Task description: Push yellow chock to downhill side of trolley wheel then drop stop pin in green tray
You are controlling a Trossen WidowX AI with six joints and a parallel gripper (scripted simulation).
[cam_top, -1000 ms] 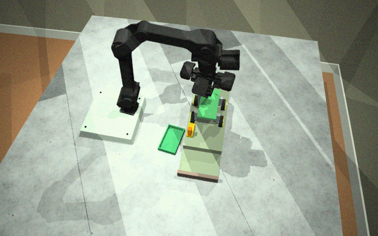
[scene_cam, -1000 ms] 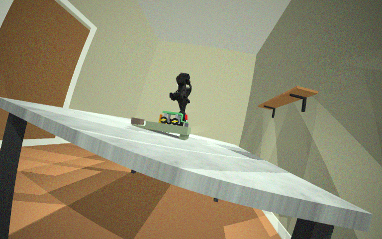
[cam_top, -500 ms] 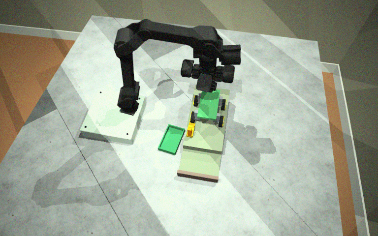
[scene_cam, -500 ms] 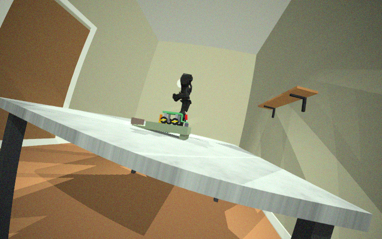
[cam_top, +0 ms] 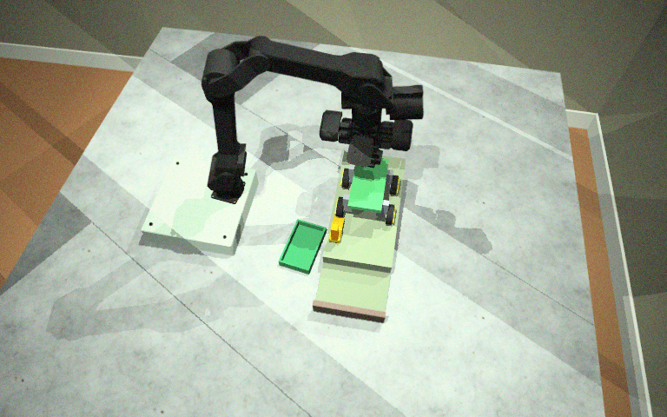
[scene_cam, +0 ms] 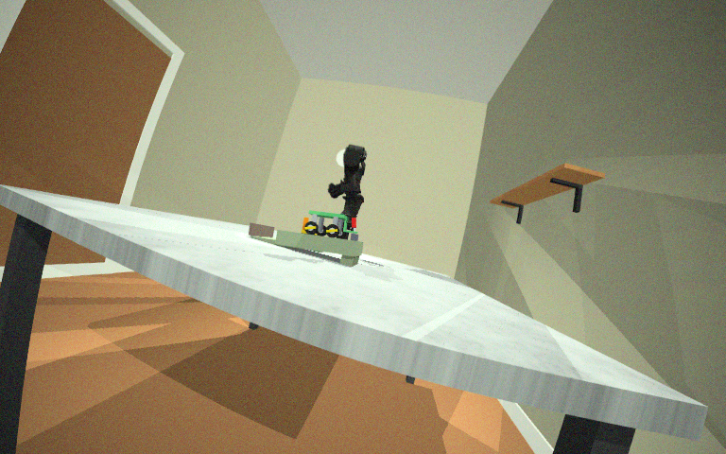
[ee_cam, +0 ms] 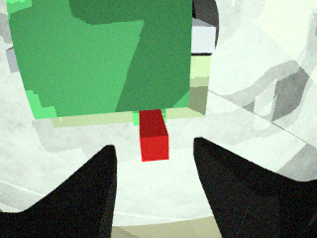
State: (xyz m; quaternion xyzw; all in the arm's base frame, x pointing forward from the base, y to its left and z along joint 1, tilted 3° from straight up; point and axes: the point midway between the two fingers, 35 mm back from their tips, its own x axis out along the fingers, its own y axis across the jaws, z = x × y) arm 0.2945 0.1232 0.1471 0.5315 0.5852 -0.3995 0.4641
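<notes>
Right now the stop pin is 10 mm to the left of my gripper tip and 40 mm below it. The rest, counted from my gripper tip: brown stop block: 60 mm ahead, 330 mm to the right, 130 mm below; then trolley: 30 mm ahead, 80 mm to the right, 50 mm below; then yellow chock: 20 mm behind, 170 mm to the right, 80 mm below.
</notes>
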